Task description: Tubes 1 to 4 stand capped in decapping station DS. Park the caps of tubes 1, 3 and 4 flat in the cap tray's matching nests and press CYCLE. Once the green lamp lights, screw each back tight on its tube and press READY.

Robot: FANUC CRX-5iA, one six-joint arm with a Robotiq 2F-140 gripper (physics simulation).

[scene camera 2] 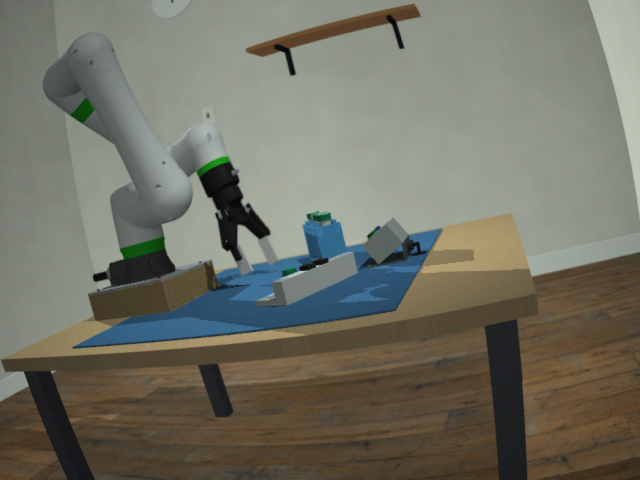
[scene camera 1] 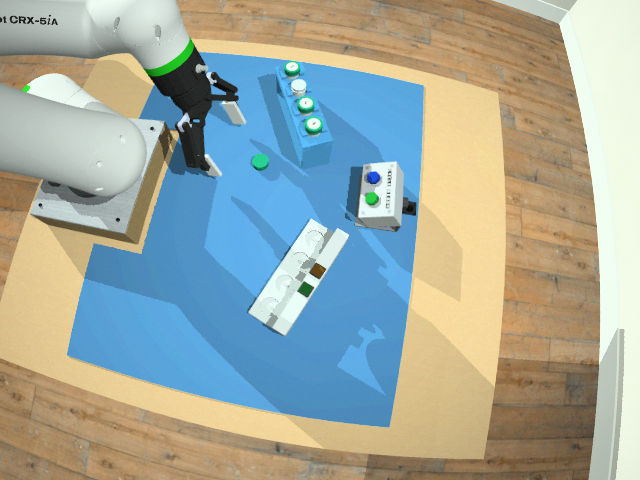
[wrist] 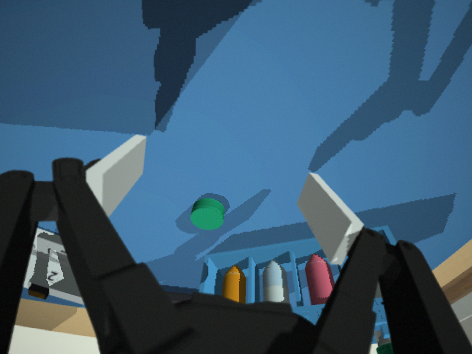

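Where they show: gripper, fingertip midpoint: (scene camera 2: 261,267) (scene camera 1: 227,147) (wrist: 227,172); arm's base, link origin: (scene camera 2: 149,276).
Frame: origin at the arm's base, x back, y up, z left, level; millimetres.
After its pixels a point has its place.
Observation:
Decapping station DS (scene camera 1: 316,152) {x -468, y -7, z 78 mm} (scene camera 2: 325,240) {x -457, y -6, z 73 mm} (wrist: 306,311) {x -394, y 11, z 174 mm} is a blue rack with four upright tubes. Three tops (scene camera 1: 313,125) {x -456, y 52, z 103 mm} (scene camera 1: 306,104) {x -437, y 53, z 151 mm} (scene camera 1: 292,68) {x -395, y 52, z 245 mm} show green rims; the second from the far end (scene camera 1: 298,86) {x -414, y 50, z 198 mm} is white, without green. Orange (wrist: 234,285) {x -442, y -31, z 107 mm}, whitish (wrist: 273,286) {x -422, y -24, z 150 mm} and pink (wrist: 318,280) {x -402, y -25, z 196 mm} tube bodies show in the wrist view. A loose green cap (scene camera 1: 260,161) {x -354, y -55, z 69 mm} (wrist: 207,215) {x -347, y -55, z 72 mm} lies on the mat beside the station. My gripper (scene camera 1: 232,148) {x -281, y -43, z 89 mm} (scene camera 2: 262,267) {x -281, y -43, z 89 mm} (wrist: 227,172) {x -281, y -43, z 89 mm} is open and empty, raised above the mat, left of the cap in scene camera 1. The white cap tray (scene camera 1: 294,310) {x -465, y -24, z -229 mm} (scene camera 2: 315,279) {x -491, y -45, z -196 mm} shows four empty round nests.
A tilted grey box (scene camera 1: 383,214) {x -605, y 5, z -40 mm} (scene camera 2: 386,242) {x -614, y -23, z -44 mm} carries a blue button (scene camera 1: 373,177) {x -582, y 1, z 35 mm} and a green button (scene camera 1: 371,198) {x -581, y 1, z -9 mm}. The tray's raised wall bears a brown square (scene camera 1: 317,270) {x -496, y -16, z -154 mm} and a dark green square (scene camera 1: 306,289) {x -481, y -16, z -190 mm}. The arm's base plate (scene camera 1: 82,217) {x -10, y 4, z -118 mm} stands at the left.

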